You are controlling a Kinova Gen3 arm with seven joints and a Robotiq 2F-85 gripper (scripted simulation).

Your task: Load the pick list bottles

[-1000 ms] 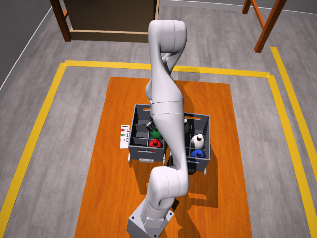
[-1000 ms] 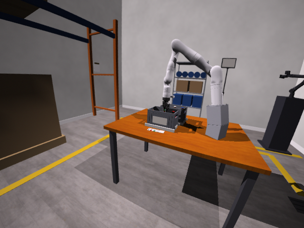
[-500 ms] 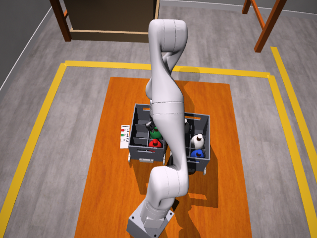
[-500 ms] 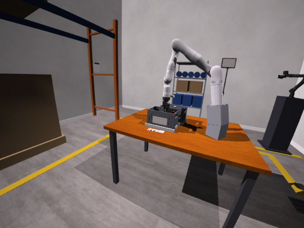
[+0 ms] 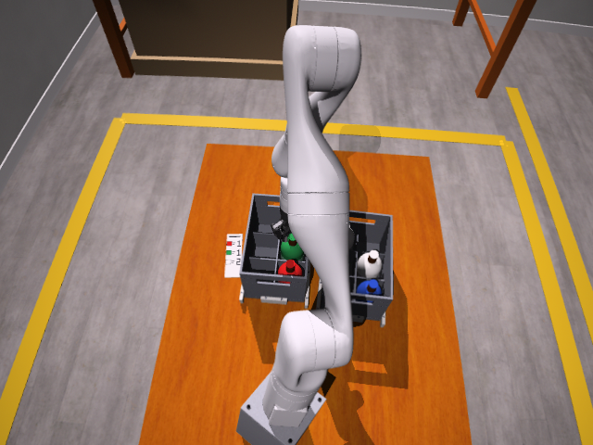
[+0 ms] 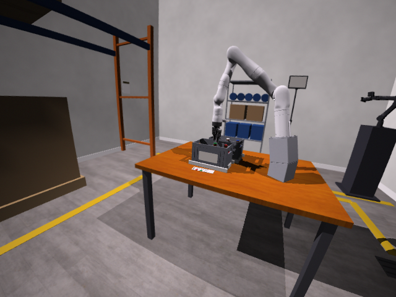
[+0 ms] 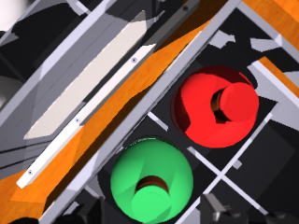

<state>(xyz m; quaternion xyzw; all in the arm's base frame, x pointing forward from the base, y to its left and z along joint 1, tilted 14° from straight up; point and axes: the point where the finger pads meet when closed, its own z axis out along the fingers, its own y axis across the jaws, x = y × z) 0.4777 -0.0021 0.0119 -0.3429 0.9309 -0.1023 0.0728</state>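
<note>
The green bottle lies 100 mm below my hand. Also, from my hand: pick list 190 mm to the left, 190 mm below, 20 mm ahead; blue bottle 230 mm to the right, 140 mm behind, 100 mm below; red bottle 100 mm below, 90 mm behind.
</note>
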